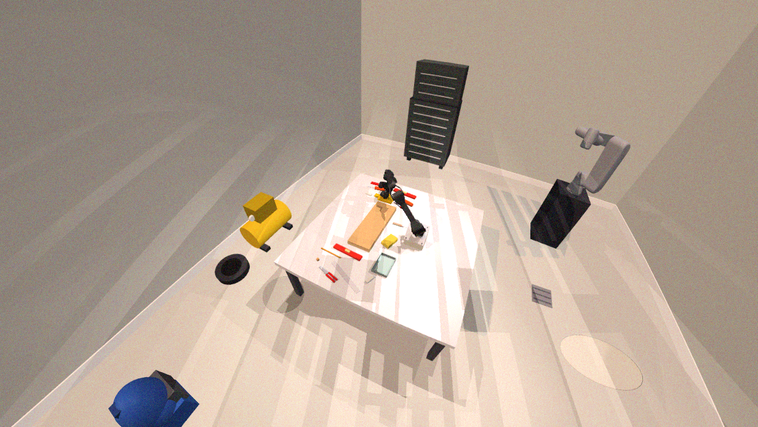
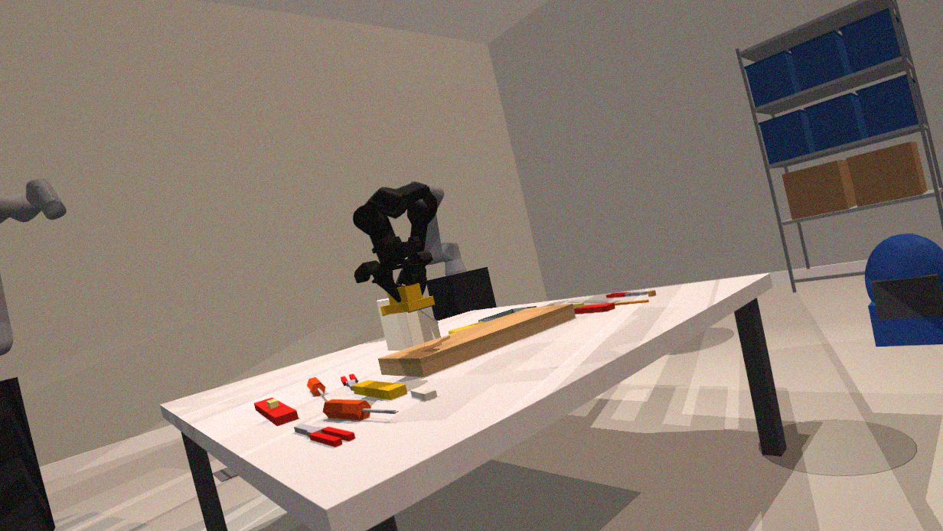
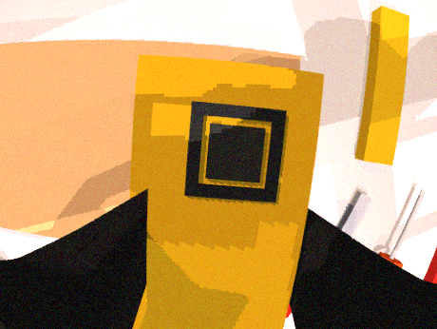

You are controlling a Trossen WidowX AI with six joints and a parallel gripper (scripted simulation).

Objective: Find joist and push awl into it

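My gripper tip is now 50 cm to the right of the shallow grey tray, 26 cm past it and 15 cm above it. From my gripper tip the other things lie so: yellow block 29 cm to the left, 20 cm behind, 14 cm below; yellow stud finder 2 cm above, 1 cm ahead; thin orange tool 60 cm to the left, 16 cm below, 12 cm ahead.
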